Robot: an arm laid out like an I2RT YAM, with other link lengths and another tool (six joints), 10 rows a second.
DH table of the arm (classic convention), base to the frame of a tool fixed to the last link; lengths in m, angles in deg. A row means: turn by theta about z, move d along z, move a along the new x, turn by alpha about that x. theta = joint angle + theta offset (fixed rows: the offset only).
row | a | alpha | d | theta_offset
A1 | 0.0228 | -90 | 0.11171 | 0
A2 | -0.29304 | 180 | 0 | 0
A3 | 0.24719 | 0 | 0 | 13.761
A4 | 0.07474 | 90 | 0.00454 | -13.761
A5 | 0 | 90 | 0.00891 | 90
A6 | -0.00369 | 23.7 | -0.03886 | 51
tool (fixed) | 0 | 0 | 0.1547 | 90
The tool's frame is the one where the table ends.
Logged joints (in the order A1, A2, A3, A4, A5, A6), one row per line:
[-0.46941 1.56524 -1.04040 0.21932 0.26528 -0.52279]
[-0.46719 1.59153 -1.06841 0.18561 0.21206 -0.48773]
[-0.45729 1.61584 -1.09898 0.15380 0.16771 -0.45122]
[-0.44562 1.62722 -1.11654 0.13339 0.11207 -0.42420]
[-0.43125 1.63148 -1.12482 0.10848 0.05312 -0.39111]
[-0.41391 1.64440 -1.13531 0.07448 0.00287 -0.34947]
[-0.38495 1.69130 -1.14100 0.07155 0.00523 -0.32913]
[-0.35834 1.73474 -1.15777 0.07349 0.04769 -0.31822]
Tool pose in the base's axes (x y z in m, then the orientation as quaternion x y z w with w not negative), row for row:
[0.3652 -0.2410 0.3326 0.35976 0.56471 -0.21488 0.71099]
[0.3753 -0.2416 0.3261 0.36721 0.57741 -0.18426 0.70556]
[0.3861 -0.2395 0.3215 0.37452 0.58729 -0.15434 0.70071]
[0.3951 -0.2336 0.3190 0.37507 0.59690 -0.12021 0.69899]
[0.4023 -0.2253 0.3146 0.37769 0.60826 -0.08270 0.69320]
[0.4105 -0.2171 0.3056 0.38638 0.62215 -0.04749 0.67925]
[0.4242 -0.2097 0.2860 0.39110 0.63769 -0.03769 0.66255]
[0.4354 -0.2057 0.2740 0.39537 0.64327 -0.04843 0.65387]
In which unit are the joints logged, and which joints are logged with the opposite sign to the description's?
The joints are logged in radians. Opposite sign: A3.
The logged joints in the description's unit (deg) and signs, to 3 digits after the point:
[-26.895 89.682 59.611 12.566 15.199 -29.954]
[-26.768 91.188 61.215 10.635 12.150 -27.945]
[-26.201 92.581 62.967 8.812 9.609 -25.853]
[-25.532 93.233 63.973 7.643 6.421 -24.305]
[-24.709 93.477 64.447 6.215 3.044 -22.409]
[-23.715 94.217 65.048 4.267 0.164 -20.023]
[-22.056 96.904 65.374 4.100 0.300 -18.858]
[-20.531 99.393 66.335 4.211 2.732 -18.233]

